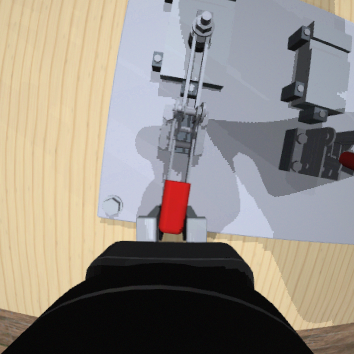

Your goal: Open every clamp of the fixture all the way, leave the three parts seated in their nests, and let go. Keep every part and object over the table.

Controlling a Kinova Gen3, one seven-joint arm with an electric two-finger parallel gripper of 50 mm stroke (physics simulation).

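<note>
My gripper is shut on the red handle of the left toggle clamp, near the fixture plate's front edge. The clamp's arm reaches over the left part, and its tip bolt is above that part. The left part is a light grey block among dark nest stops. The middle part sits among its dark stops at the right. The middle clamp stands in front of it; a bit of its red handle shows at the right edge. The third part does not show.
The grey fixture plate lies on the light wooden table. A hex bolt stands at the plate's front left corner. The dark floor shows past the table's front edge.
</note>
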